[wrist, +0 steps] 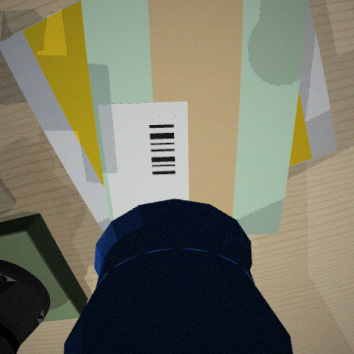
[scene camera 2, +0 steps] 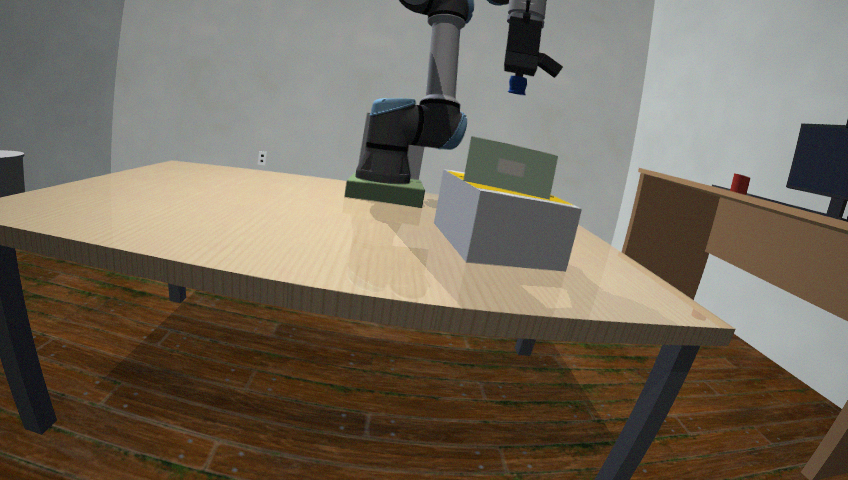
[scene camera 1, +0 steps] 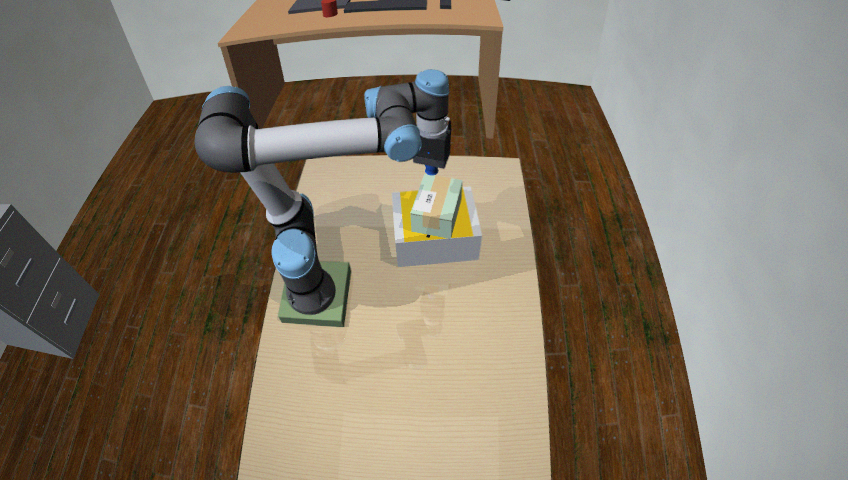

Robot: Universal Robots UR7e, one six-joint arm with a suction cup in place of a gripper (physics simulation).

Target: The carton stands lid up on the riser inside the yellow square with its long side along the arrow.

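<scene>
The pale green carton (scene camera 1: pixel 440 208) (scene camera 2: pixel 535 172) (wrist: pixel 195 60) stands on the grey riser (scene camera 1: pixel 437 252) (scene camera 2: pixel 523 231) (wrist: pixel 320 132), over the yellow square (scene camera 1: pixel 465 220) (scene camera 2: pixel 559 200) (wrist: pixel 67 60). Its tan tape strip and white barcode label face up. Its long side runs near to far, turned somewhat from the riser's sides. Its near right bottom corner is at the square's near edge. A small black mark (scene camera 1: pixel 427 236) shows there; the rest of the arrow is hidden. My suction cup (scene camera 1: pixel 431 170) (scene camera 2: pixel 517 93) (wrist: pixel 175 225) is off, with a gap above the carton.
The green base plate (scene camera 1: pixel 339 297) (scene camera 2: pixel 383 191) (wrist: pixel 50 265) under the arm stands left of the riser on the wooden table (scene camera 1: pixel 404 428) (scene camera 2: pixel 238 226). A desk (scene camera 1: pixel 386 30) (scene camera 2: pixel 666 220) with a red cup (scene camera 1: pixel 329 7) (scene camera 2: pixel 740 183) stands beyond the table. A grey cabinet (scene camera 1: pixel 44 297) is at far left.
</scene>
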